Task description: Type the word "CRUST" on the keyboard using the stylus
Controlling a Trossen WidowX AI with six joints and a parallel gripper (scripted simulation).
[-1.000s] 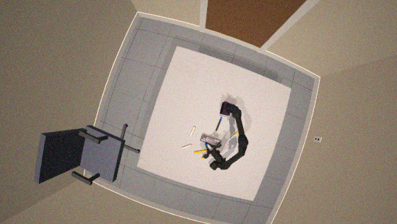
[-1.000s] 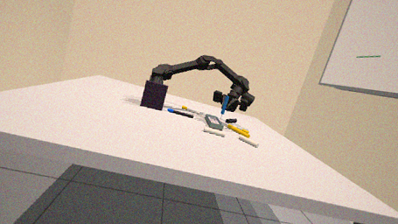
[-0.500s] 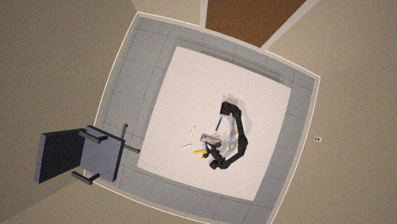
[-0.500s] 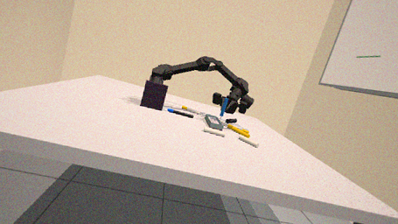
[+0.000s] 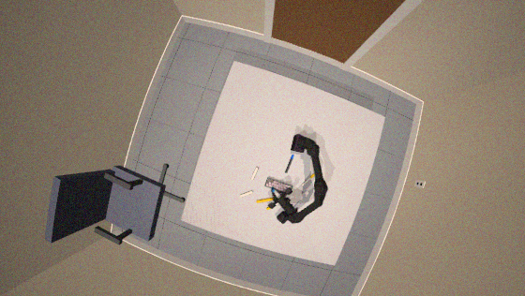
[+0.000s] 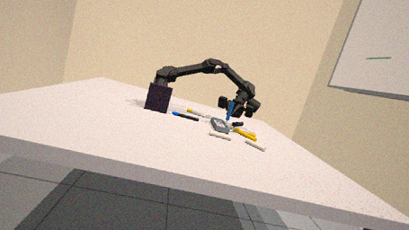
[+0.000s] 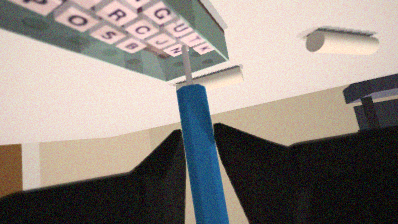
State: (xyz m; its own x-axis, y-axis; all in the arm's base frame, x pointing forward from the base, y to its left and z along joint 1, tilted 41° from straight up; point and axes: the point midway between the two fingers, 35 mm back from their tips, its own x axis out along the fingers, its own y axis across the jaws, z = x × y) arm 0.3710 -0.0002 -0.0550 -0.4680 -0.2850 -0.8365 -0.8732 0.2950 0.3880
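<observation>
My gripper tip is now 11 cm short of the yellow pen and 7 cm above it. Also, from my gripper tip: stylus tip: 5 cm below; blue-and-black pen: 22 cm behind, 8 cm below, 6 cm to the left; blue stylus: 1 cm below.
</observation>
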